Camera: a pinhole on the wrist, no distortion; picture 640 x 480 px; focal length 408.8 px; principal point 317.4 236.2 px. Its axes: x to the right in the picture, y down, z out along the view. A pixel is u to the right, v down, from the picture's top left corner.
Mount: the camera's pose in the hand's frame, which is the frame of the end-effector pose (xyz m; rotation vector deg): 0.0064 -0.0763 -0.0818 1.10 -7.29 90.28
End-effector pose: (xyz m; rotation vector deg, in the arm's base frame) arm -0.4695 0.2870 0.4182 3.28 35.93 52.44
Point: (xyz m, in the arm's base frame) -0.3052 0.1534 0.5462
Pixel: 219 361
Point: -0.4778 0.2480 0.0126
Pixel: behind the camera
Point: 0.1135 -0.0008 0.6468
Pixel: 24 265
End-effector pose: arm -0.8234 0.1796 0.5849 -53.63 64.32 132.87
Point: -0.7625 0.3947 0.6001
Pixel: 221 287
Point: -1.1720 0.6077 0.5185
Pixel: outside the picture
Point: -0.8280 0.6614 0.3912
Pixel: 31 41
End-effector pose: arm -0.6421 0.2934 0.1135 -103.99 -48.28 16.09
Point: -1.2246 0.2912 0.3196
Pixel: outside the picture
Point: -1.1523 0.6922 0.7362
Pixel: outside the picture
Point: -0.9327 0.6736 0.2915
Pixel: 114 148
